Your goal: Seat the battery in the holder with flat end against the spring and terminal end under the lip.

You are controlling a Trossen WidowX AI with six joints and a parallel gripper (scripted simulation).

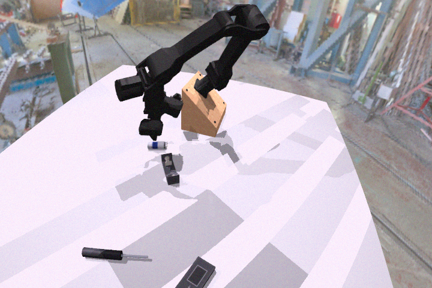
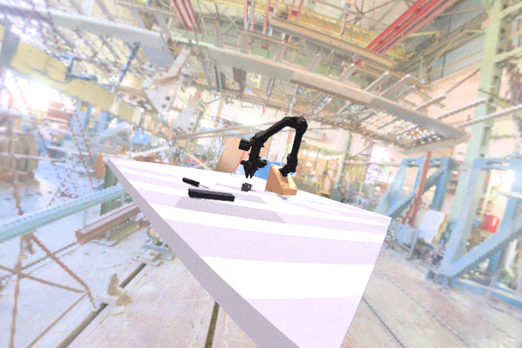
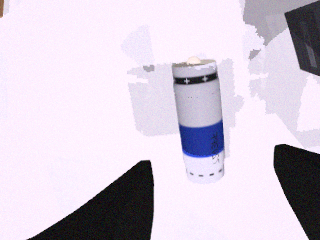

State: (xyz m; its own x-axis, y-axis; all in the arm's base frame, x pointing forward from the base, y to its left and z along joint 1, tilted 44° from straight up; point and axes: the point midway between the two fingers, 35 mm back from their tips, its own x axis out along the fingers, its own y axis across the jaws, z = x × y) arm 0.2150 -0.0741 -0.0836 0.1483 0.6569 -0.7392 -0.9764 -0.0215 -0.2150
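My gripper tip is 4 cm above the battery. From my gripper tip the other things lie so: flat black device: 43 cm ahead, 17 cm to the left, 4 cm below; black-handled screwdriver: 38 cm ahead, 1 cm to the left, 4 cm below.
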